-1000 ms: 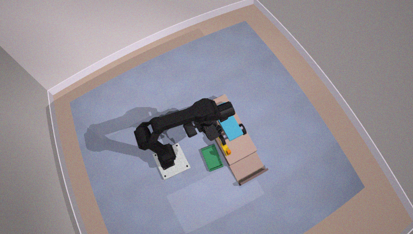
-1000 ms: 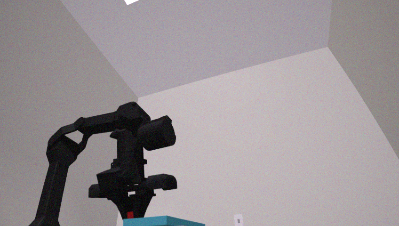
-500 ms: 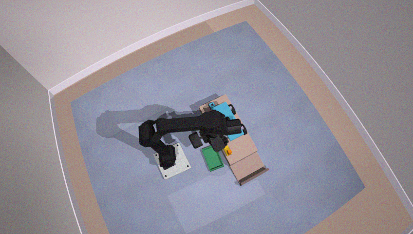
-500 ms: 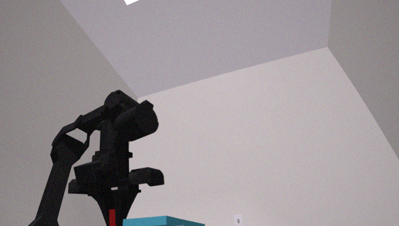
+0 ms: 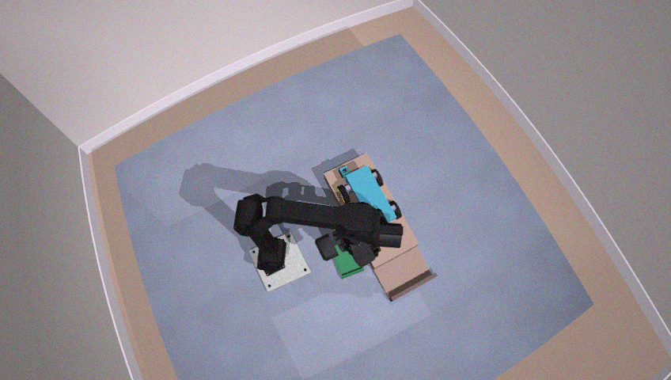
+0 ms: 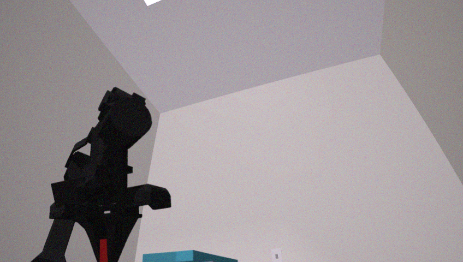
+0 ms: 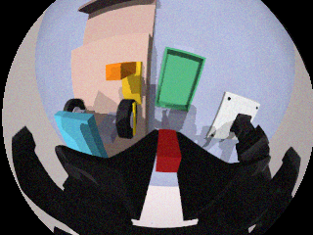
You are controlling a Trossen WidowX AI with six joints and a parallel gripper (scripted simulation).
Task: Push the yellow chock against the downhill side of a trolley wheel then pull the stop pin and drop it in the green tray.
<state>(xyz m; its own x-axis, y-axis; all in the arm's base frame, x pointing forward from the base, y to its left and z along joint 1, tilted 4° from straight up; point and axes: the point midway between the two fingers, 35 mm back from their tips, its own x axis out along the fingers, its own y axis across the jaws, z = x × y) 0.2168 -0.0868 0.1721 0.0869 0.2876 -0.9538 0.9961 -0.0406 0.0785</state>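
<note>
My gripper tip is now 2 cm past the green tray, 1 cm to the left of it and 14 cm above it. Round my gripper tip: cyan trolley (11 cm ahead, 7 cm to the left, 2 cm below); ramp (11 cm ahead, 7 cm to the left, 9 cm below); red-headed stop pin (right at my gripper tip).
</note>
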